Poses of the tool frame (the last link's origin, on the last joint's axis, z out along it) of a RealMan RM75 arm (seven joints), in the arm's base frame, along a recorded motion.
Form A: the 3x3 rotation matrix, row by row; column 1 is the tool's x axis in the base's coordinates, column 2 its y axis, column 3 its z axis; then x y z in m. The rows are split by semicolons.
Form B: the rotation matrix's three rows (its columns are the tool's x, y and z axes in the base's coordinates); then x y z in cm. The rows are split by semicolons. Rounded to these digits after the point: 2 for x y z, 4 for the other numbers.
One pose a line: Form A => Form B
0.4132 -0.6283 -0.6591; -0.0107 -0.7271 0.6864; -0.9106 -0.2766 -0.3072; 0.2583 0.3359 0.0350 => 0.4132 -0.6283 -0.6591; -0.0107 -0.7271 0.6864; -0.9106 -0.2766 -0.3072; 25.83 33.59 3.50
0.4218 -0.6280 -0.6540; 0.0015 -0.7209 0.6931; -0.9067 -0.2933 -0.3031; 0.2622 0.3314 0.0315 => 0.4218 -0.6280 -0.6540; 0.0015 -0.7209 0.6931; -0.9067 -0.2933 -0.3031; 26.22 33.14 3.15
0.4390 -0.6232 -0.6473; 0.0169 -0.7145 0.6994; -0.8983 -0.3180 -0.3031; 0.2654 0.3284 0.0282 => 0.4390 -0.6232 -0.6473; 0.0169 -0.7145 0.6994; -0.8983 -0.3180 -0.3031; 26.54 32.84 2.82
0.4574 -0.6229 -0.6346; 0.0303 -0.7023 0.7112; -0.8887 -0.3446 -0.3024; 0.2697 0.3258 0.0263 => 0.4574 -0.6229 -0.6346; 0.0303 -0.7023 0.7112; -0.8887 -0.3446 -0.3024; 26.97 32.58 2.63
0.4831 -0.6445 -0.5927; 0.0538 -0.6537 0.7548; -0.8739 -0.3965 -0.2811; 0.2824 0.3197 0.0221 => 0.4831 -0.6445 -0.5927; 0.0538 -0.6537 0.7548; -0.8739 -0.3965 -0.2811; 28.24 31.97 2.21
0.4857 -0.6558 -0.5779; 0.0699 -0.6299 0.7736; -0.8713 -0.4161 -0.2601; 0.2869 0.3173 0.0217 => 0.4857 -0.6558 -0.5779; 0.0699 -0.6299 0.7736; -0.8713 -0.4161 -0.2601; 28.69 31.73 2.17
